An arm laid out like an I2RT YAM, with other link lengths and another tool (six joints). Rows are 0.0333 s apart.
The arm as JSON. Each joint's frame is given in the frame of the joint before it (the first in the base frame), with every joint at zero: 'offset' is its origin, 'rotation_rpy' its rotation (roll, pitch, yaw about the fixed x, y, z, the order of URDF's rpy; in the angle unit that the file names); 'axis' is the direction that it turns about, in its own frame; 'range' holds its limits. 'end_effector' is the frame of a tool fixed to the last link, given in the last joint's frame.
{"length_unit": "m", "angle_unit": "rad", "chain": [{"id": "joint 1", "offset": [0.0, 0.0, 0.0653], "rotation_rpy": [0.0, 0.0, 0.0], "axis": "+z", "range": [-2.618, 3.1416]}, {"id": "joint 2", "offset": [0.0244, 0.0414, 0.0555], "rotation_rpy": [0.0, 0.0, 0.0], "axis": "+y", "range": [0.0, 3.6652]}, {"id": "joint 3", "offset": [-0.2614, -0.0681, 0.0], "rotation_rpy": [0.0, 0.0, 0.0], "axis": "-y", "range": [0.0, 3.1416]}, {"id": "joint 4", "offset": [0.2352, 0.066, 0.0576], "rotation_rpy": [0.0, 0.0, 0.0], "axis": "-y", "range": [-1.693, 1.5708]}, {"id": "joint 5", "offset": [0.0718, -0.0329, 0.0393], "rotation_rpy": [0.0, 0.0, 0.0], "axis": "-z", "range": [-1.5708, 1.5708]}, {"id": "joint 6", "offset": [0.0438, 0.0, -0.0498], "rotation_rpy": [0.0, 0.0, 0.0], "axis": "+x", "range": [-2.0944, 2.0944]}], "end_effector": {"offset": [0.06, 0.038, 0.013], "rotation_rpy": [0.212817, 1.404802, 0.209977]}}
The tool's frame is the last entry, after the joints.
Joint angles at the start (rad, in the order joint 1, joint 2, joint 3, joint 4, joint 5, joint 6):
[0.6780 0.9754 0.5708 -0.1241 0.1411 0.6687]
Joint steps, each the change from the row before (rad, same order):
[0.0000 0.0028 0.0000 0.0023 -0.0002 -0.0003]
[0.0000 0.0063 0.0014 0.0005 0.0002 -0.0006]
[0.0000 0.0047 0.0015 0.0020 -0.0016 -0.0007]
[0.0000 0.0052 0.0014 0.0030 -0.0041 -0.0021]
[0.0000 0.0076 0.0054 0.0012 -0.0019 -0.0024]
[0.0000 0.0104 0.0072 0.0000 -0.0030 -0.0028]
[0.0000 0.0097 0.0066 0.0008 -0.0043 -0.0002]
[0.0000 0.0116 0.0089 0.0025 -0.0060 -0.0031]
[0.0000 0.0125 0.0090 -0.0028 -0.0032 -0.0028]
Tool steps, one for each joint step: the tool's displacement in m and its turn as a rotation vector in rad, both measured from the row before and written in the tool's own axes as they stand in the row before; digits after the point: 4 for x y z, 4 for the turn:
[0.0002 0.0000 0.0005 0.0001 0.0005 -0.0004]
[0.0006 -0.0001 0.0011 0.0027 0.0032 -0.0017]
[0.0002 0.0003 0.0008 -0.0006 0.0019 -0.0008]
[0.0004 0.0006 0.0008 -0.0029 0.0032 -0.0018]
[-0.0004 0.0010 0.0011 -0.0012 0.0020 -0.0024]
[-0.0002 0.0012 0.0015 -0.0008 0.0044 -0.0031]
[-0.0002 0.0012 0.0014 -0.0019 0.0045 -0.0002]
[-0.0007 0.0020 0.0016 -0.0049 0.0040 -0.0024]
[0.0000 0.0011 0.0019 0.0009 0.0069 -0.0037]

